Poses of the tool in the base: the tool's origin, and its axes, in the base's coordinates. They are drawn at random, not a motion.
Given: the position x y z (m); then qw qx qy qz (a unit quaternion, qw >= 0).
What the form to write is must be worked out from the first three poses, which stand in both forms.
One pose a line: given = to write
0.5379, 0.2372, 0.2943, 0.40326, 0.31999, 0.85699, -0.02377 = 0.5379, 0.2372, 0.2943, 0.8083, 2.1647, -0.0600
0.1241, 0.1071, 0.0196, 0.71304, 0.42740, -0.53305, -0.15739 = 0.1241, 0.1071, 0.0196, 0.9473, -1.1814, -0.3488
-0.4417, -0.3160, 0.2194, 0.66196, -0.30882, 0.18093, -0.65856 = -0.4417, -0.3160, 0.2194, -0.6983, 0.4091, -1.4890
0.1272, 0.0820, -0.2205, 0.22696, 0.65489, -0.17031, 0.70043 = 0.1272, 0.0820, -0.2205, 1.8046, -0.4693, 1.9301
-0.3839, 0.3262, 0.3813, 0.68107, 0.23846, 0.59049, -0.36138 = -0.3839, 0.3262, 0.3813, 0.5351, 1.3251, -0.8110
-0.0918, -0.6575, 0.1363, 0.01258, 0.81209, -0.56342, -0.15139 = -0.0918, -0.6575, 0.1363, 2.5310, -1.7560, -0.4718
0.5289, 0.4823, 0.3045, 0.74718, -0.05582, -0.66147, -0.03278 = 0.5289, 0.4823, 0.3045, -0.1221, -1.4471, -0.0717
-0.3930, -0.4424, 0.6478, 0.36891, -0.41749, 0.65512, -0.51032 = -0.3930, -0.4424, 0.6478, -1.0717, 1.6817, -1.3100
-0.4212, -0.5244, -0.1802, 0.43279, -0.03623, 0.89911, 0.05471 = -0.4212, -0.5244, -0.1802, -0.0903, 2.2405, 0.1363
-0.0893, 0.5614, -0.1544, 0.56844, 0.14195, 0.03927, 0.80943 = -0.0893, 0.5614, -0.1544, 0.3334, 0.0922, 1.9012
